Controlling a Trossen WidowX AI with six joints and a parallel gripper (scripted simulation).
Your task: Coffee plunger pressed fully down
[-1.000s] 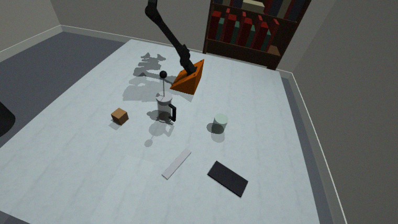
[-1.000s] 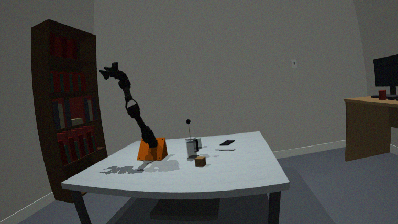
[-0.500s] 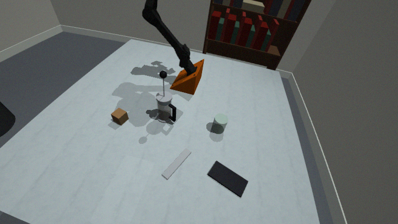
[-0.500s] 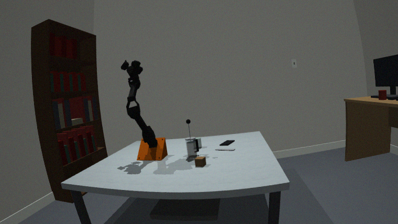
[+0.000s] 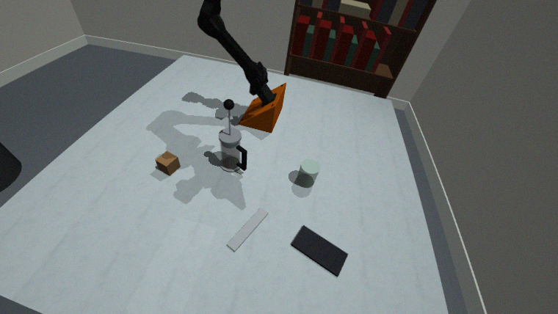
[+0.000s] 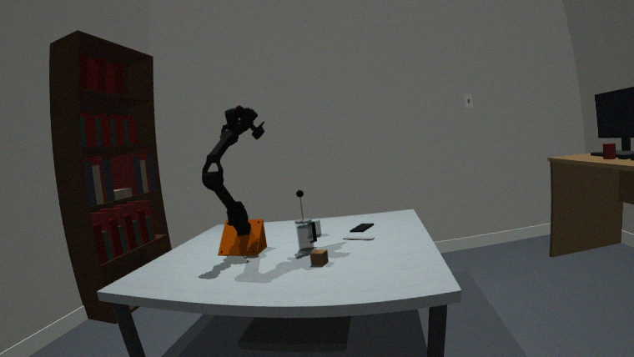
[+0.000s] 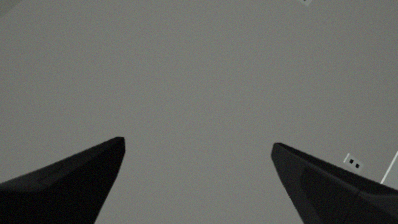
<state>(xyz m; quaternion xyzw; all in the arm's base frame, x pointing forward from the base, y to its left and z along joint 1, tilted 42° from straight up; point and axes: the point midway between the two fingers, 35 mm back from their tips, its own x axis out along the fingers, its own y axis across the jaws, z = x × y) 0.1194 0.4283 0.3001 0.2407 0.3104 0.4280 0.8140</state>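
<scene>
The glass coffee press is 50 cm below my gripper tip, 21 cm to the right of it and 21 cm ahead of it. The rest, counted from my gripper tip: black slab (62 cm below, 45 cm ahead, 10 cm to the left).
</scene>
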